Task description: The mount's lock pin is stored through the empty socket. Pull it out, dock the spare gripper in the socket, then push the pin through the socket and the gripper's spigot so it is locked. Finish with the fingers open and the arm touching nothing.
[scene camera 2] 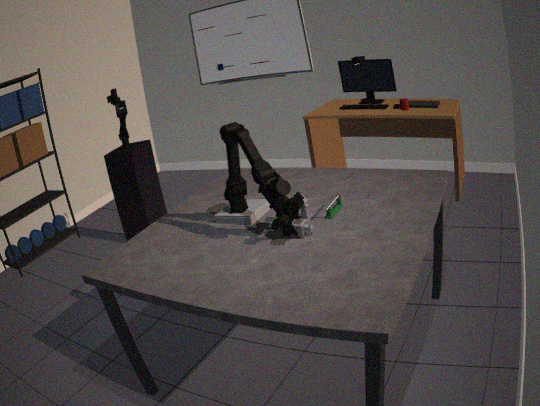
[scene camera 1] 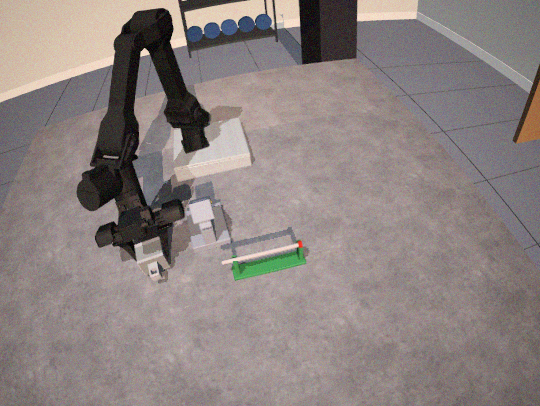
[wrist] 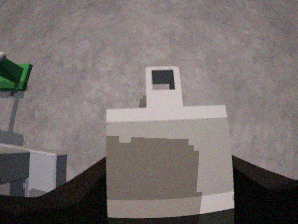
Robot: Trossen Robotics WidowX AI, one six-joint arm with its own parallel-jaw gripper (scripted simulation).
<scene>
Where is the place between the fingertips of the gripper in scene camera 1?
At 154, 260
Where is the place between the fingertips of the gripper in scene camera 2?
299, 231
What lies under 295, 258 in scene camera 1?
A green cradle.
</scene>
